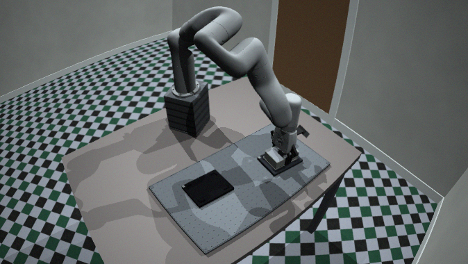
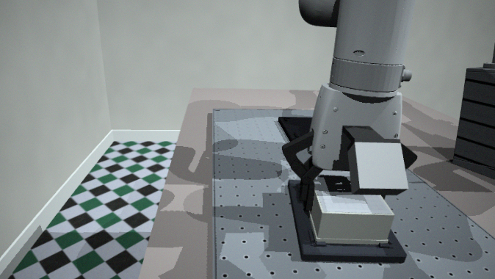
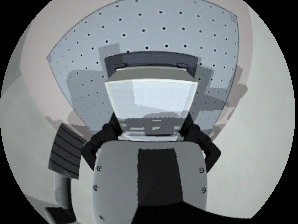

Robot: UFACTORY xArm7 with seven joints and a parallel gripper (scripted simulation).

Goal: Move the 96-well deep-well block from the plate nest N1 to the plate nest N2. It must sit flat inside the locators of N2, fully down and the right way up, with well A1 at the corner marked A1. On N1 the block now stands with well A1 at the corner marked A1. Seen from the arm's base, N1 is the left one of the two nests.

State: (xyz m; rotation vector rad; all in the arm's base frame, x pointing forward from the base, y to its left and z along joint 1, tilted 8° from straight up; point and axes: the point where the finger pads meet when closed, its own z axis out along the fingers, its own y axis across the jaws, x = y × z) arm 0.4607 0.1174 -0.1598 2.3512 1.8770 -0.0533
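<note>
Right now the 96-well deep-well block is right at my hand. The rest, counted from my hand: plate nest N2: 330 mm to the right, 90 mm behind, 20 mm below; then white A1 mark: 70 mm behind, 60 mm to the right, 20 mm below; then plate nest N1: 20 mm below.
</note>
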